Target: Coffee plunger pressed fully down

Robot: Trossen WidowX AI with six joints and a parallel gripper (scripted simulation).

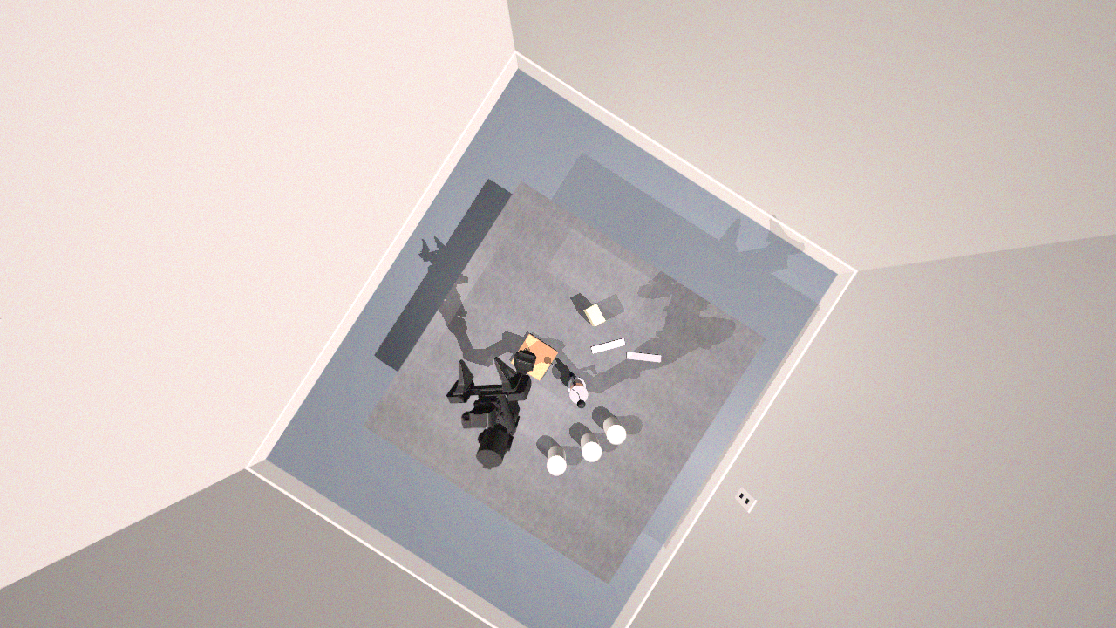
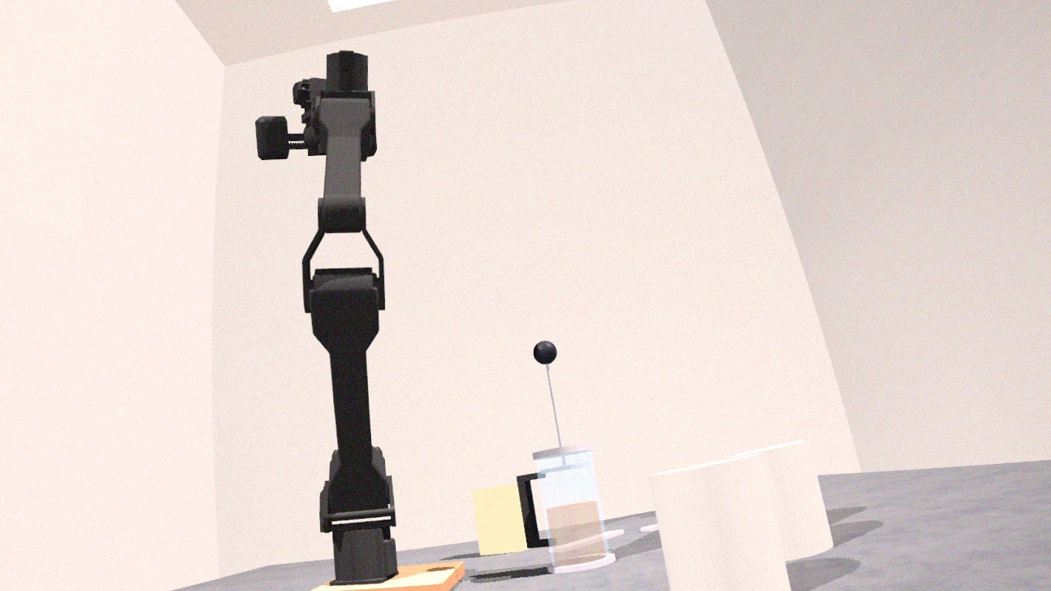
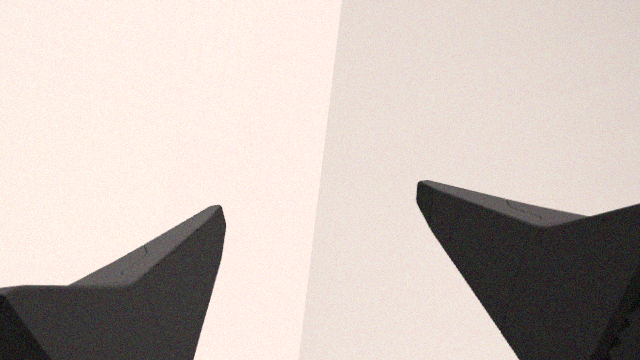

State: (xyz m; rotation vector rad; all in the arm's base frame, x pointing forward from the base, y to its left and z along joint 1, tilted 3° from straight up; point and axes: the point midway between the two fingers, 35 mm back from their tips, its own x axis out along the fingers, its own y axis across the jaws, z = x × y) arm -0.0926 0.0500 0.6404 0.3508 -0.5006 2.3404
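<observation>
Right now my gripper tip is 330 mm short of the glass coffee press, 20 mm to the left of it and 550 mm above it.
</observation>
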